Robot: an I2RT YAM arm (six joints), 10 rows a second.
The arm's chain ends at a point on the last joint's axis. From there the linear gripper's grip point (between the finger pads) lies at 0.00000 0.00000 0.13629 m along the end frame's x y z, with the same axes.
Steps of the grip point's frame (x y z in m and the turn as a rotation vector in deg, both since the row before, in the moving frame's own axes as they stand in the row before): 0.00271, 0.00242, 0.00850, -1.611, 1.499, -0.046; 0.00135, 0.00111, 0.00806, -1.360, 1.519, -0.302; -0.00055, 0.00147, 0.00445, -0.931, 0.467, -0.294; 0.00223, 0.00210, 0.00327, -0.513, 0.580, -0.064; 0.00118, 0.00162, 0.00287, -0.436, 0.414, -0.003
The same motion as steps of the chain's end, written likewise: -0.00086, -0.00141, 0.00860, -1.611, 1.499, -0.046; -0.00227, -0.00211, 0.00815, -1.360, 1.519, -0.302; -0.00167, -0.00074, 0.00447, -0.931, 0.467, -0.294; 0.00085, 0.00088, 0.00328, -0.513, 0.580, -0.064; 0.00020, 0.00058, 0.00288, -0.436, 0.414, -0.003
